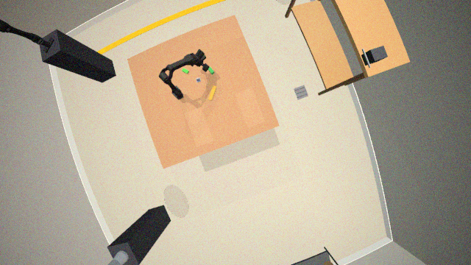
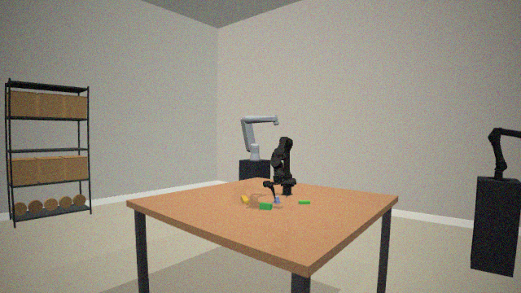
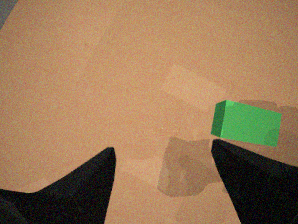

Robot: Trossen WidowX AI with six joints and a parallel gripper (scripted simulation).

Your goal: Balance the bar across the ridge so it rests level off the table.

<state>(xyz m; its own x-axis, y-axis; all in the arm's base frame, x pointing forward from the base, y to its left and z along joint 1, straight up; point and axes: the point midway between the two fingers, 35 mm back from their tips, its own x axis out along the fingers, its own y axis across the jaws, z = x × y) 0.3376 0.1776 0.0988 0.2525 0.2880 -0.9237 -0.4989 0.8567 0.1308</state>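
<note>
The green block lies 50 mm ahead of my gripper tip, 70 mm to the right of it and 50 mm below it. Round my gripper tip: yellow bar: 20 mm behind, 290 mm to the right, 60 mm below.
</note>
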